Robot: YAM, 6 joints.
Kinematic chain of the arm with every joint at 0, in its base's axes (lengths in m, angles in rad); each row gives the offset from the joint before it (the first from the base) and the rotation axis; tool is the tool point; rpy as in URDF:
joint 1: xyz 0 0 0.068 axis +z
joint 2: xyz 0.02 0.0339 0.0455 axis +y
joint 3: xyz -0.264 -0.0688 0 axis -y
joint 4: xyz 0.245 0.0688 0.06 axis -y
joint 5: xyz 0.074 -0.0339 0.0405 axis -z
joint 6: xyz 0.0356 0 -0.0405 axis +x
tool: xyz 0 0 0 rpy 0 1.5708 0
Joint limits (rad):
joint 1: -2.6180..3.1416
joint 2: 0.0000..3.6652
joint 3: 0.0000..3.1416
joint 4: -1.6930..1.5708
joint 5: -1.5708..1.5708
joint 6: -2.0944..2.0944
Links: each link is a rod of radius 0.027 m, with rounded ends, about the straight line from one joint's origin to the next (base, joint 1, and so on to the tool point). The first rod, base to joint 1, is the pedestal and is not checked.
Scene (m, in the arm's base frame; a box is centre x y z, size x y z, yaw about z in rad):
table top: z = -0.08
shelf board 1: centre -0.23 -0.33 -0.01 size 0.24 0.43 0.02 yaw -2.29
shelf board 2: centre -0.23 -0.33 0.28 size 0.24 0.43 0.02 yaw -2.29
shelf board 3: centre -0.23 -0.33 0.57 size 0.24 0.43 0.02 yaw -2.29
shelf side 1: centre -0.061 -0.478 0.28 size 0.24 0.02 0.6 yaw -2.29
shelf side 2: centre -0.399 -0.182 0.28 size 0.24 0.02 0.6 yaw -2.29
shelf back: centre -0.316 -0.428 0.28 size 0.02 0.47 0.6 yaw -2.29
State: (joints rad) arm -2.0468 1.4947 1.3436 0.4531 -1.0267 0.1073
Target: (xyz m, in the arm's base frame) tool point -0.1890 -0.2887 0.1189
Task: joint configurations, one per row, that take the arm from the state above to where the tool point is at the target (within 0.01 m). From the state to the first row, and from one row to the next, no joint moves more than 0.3 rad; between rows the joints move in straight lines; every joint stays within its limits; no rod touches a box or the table.
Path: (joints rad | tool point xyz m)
1: -2.1896 1.3252 1.2378 0.3993 -1.0015 -0.1586 | -0.1460 -0.2567 0.4366
2: -2.3324 1.1558 1.1320 0.3456 -0.9763 -0.4246 | -0.1505 -0.2006 0.4390
3: -2.4752 0.9863 1.0263 0.2918 -0.9510 -0.6905 | -0.1442 -0.1503 0.4343
4: -2.6180 0.8169 0.9205 0.2381 -0.9258 -0.9564 | -0.1301 -0.1080 0.4229
5: -2.5145 0.9266 0.7495 0.2033 -1.0016 -0.6905 | -0.1495 -0.1454 0.3429
6: -2.4110 1.0364 0.5786 0.1686 -1.0774 -0.4246 | -0.1421 -0.1694 0.2603
7: -2.3075 1.1462 0.4076 0.1339 -1.1531 -0.1586 | -0.1140 -0.1741 0.1832
8: -2.2040 1.2559 0.2366 0.0991 -1.2289 0.1073 | -0.0734 -0.1567 0.1189
9: -2.2153 1.4656 0.4351 0.1708 -1.1558 0.1073 | -0.1106 -0.2014 0.1299
10: -2.2266 1.6752 0.6336 0.2425 -1.0827 0.1073 | -0.1496 -0.2460 0.1299
11: -2.2379 1.8848 0.8321 0.3142 -1.0096 0.1073 | -0.1890 -0.2887 0.1189

